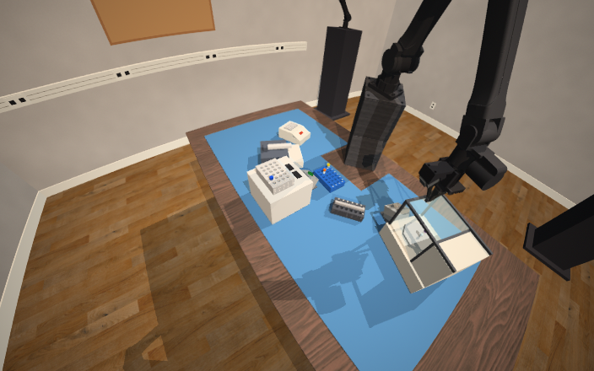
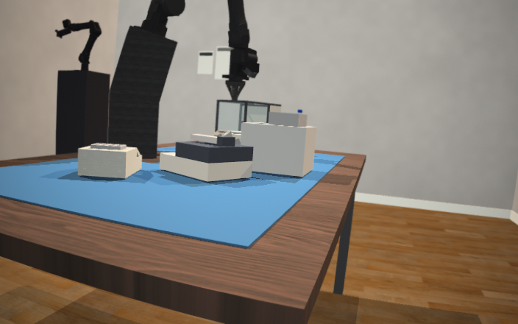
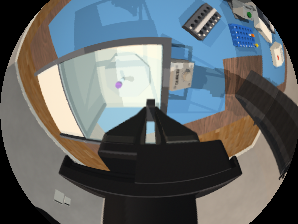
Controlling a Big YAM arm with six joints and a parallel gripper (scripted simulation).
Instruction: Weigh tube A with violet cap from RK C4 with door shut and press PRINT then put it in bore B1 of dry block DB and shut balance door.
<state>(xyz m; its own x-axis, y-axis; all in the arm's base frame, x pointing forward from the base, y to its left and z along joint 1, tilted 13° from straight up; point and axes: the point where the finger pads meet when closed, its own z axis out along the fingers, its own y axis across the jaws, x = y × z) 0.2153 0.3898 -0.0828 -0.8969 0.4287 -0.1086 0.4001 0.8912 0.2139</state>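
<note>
The balance door lies 30 mm to the left of my hand, 10 mm below it and 10 mm ahead of it. Round my hand: blue rack RK: 380 mm to the right, 210 mm below, 40 mm ahead; round white print key: 150 mm below, 80 mm to the right, 40 mm behind; dark magnet block: 200 mm to the right, 200 mm below, 100 mm ahead.
</note>
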